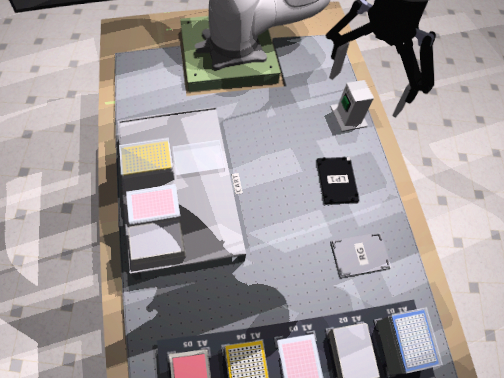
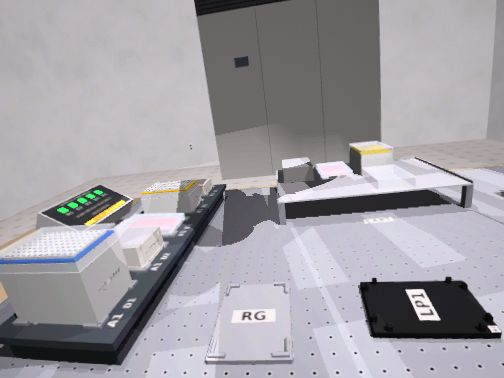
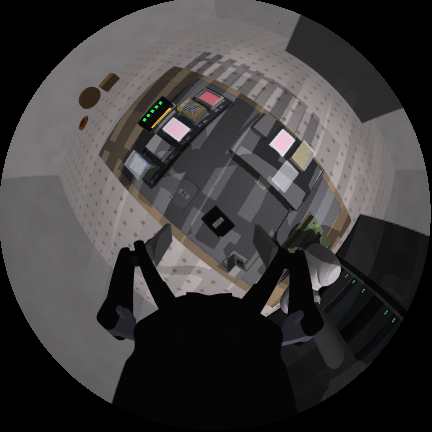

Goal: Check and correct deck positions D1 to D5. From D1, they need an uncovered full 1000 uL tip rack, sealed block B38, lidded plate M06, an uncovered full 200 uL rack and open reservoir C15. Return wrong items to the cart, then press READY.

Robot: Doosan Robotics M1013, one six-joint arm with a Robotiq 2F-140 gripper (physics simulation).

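Frame: origin at the arm's base, x back, y down, z right, level; metres.
Seen in the pictures: gripper, fingertip midpoint: (image 1: 365, 93) (image 3: 212, 233); arm's base at its link origin: (image 1: 233, 46) (image 3: 306, 251).
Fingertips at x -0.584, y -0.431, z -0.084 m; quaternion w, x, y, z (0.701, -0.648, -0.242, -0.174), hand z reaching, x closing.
Observation:
Pixels of each thing's middle, then the offset from my fingertips to it. "spot": a spot on its surface instead.
- blue-rimmed tip rack at the middle of its body: (image 2: 58, 247) (image 1: 414, 340) (image 3: 136, 164) dx -0.433, dy +0.329, dz -0.057 m
- yellow-rimmed tip rack at the middle of its body: (image 1: 247, 372) (image 2: 171, 196) (image 3: 191, 110) dx -0.388, dy +0.387, dz +0.312 m
- red-filled reservoir at the middle of its body: (image 2: 188, 188) (image 3: 209, 97) dx -0.373, dy +0.404, dz +0.435 m
- status panel at a spot on its surface: (image 2: 82, 207) spot: dx -0.549, dy +0.349, dz +0.183 m
- yellow rack at the middle of its body: (image 1: 145, 158) (image 2: 369, 149) (image 3: 302, 154) dx +0.175, dy +0.351, dz +0.427 m
- clear lid at the middle of its body: (image 1: 198, 159) (image 2: 386, 176) (image 3: 284, 175) dx +0.165, dy +0.397, dz +0.292 m
- grey RG at the middle of its body: (image 2: 253, 316) (image 1: 361, 253) (image 3: 183, 193) dx -0.183, dy +0.462, dz -0.067 m
- white device at the middle of its body: (image 1: 354, 104) (image 3: 235, 265) dx +0.250, dy +0.404, dz -0.207 m
My gripper (image 1: 364, 96) (image 3: 212, 233) is open and empty, high above the table's right side. At D1 stands a blue-rimmed tip rack (image 1: 416, 340) (image 2: 65, 285) (image 3: 136, 165). At D2 is a pale block (image 1: 354, 350) (image 2: 145, 247) (image 3: 159, 148). At D3 is a pink plate (image 1: 298, 357) (image 2: 155, 223) (image 3: 176, 129). At D4 is a yellow-rimmed tip rack (image 1: 246, 357) (image 3: 192, 108). At D5 is a red-filled reservoir (image 1: 190, 365) (image 3: 209, 98). Item codes are too small to read. The status panel (image 2: 82, 207) (image 3: 157, 112) shows green squares and a yellow bar.
The cart (image 1: 200, 125) holds a yellow rack (image 1: 146, 157), a pink plate (image 1: 152, 204), a pale block (image 1: 155, 242) and a clear lid (image 1: 199, 159). Black LP1 (image 1: 338, 192), grey RG (image 1: 372, 265) and a white device (image 1: 359, 92) line the right side.

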